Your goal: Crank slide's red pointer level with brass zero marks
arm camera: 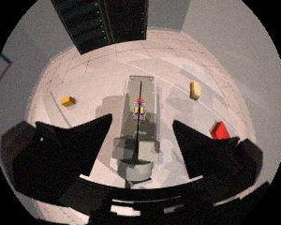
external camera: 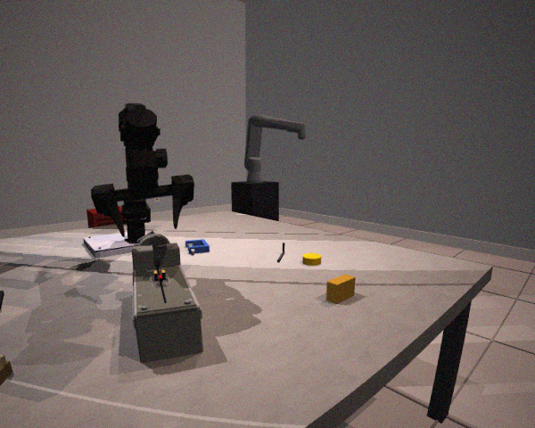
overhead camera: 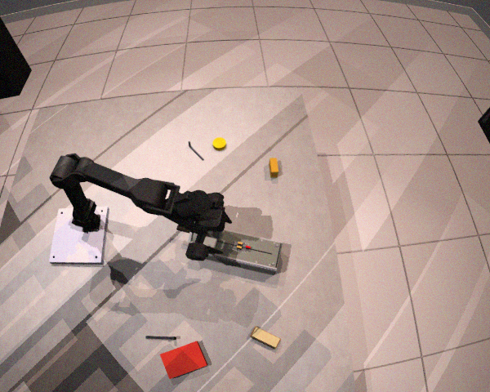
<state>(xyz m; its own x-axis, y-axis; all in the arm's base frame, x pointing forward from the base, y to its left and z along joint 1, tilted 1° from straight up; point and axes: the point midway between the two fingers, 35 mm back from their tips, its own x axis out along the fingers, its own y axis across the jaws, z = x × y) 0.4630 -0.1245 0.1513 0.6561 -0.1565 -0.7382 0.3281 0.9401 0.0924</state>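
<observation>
My gripper tip is 130 mm past the dark crank handle, 70 mm to the right of it and 90 mm above it. Round my gripper tip: tan block 90 mm ahead, 280 mm to the right, 140 mm below; red plate 160 mm behind, 340 mm to the right, 140 mm below; red pointer 60 mm ahead, 10 mm to the right, 70 mm below.
</observation>
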